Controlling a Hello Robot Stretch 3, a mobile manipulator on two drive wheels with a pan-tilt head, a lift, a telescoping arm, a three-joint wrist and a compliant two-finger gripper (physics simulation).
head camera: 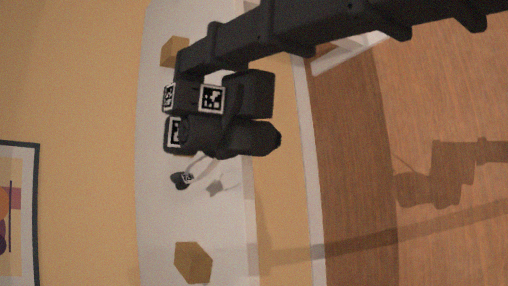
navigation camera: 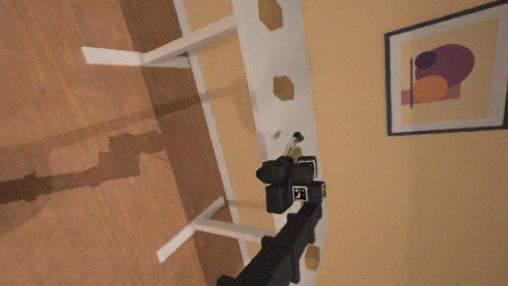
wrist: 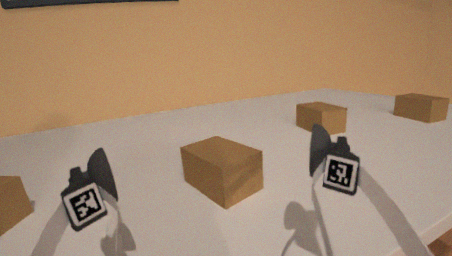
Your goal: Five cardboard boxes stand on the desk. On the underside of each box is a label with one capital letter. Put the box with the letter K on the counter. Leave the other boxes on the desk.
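Frame: origin at the robot's base, x back, y right, z up, level; millimetres.
Seen in the pictures: gripper, between the fingertips: [wrist: 212,154].
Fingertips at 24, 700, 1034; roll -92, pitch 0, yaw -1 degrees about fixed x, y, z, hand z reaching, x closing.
A point is followed by its place in that frame, as x, y, z.
My gripper [head camera: 181,180] [navigation camera: 298,136] [wrist: 212,154] {24, 700, 1034} is open, its fingers apart above the white desk [head camera: 155,215] {-204, 1084, 951} [navigation camera: 295,50] {-490, 1010, 951} [wrist: 150,150] {-91, 957, 951}. A plain brown box [navigation camera: 297,154] {10, 781, 997} [wrist: 222,170] {33, 742, 998} stands ahead between the fingers in the wrist view, untouched. Another box [head camera: 193,262] {-229, 693, 995} [navigation camera: 283,88] {-236, 694, 991} [wrist: 12,202] {-211, 761, 977} stands to its left. To its right stand a box [head camera: 175,51] {254, 921, 988} [wrist: 321,117] {241, 920, 990} partly behind the right finger, and a farther box [navigation camera: 312,257] {500, 919, 987} [wrist: 421,107] {498, 934, 983}. A fifth box [navigation camera: 270,13] {-459, 618, 993} is at the top of the navigation view. The underside labels are hidden. The counter does not show.
The wall runs along the desk's back edge, with a framed picture [head camera: 36,215] {-276, 1340, 1341} [navigation camera: 435,75] {-307, 1332, 1535} on it. White desk legs [navigation camera: 215,30] {-614, 810, 616} [navigation camera: 235,231] {558, 1106, 419} stand on the wooden floor. My arm [head camera: 310,25] {83, 216, 1144} [navigation camera: 280,245] {80, 254, 1134} reaches over the desk and covers part of it.
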